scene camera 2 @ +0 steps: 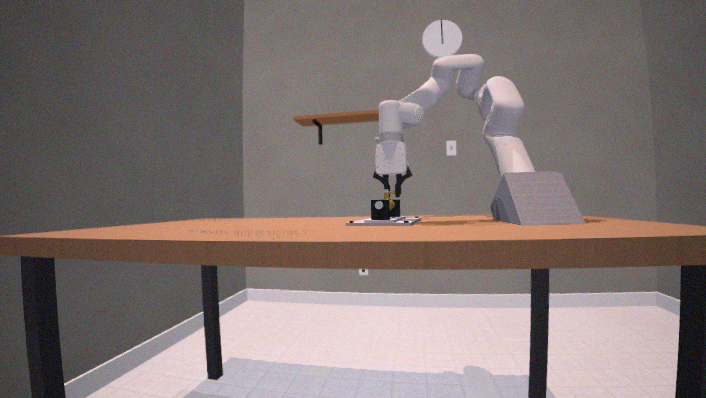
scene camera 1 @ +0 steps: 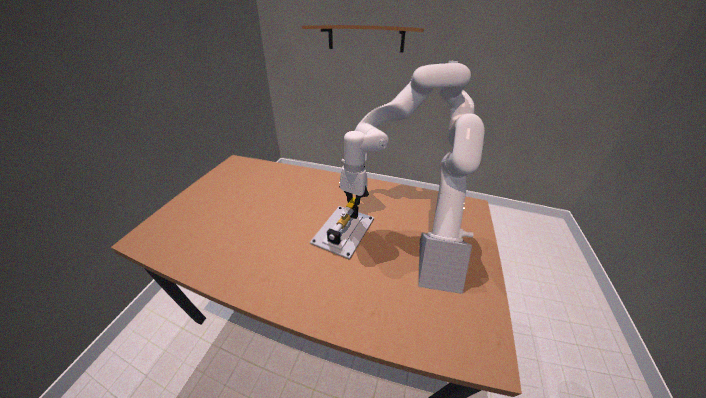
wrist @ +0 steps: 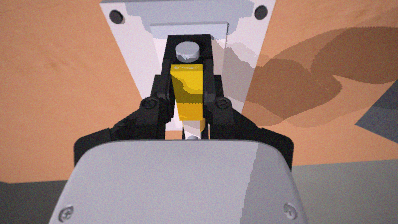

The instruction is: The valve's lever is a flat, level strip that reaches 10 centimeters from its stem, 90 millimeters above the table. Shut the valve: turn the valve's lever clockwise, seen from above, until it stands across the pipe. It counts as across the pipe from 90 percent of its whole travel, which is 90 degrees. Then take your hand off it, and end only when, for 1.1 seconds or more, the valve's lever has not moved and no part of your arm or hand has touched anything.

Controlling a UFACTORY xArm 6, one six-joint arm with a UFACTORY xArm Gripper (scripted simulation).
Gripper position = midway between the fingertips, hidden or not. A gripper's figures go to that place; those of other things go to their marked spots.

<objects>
The gripper (scene camera 2: 392, 197) is 100 cm from the lens. A valve (scene camera 2: 380, 210): 83 cm from the lens.
</objects>
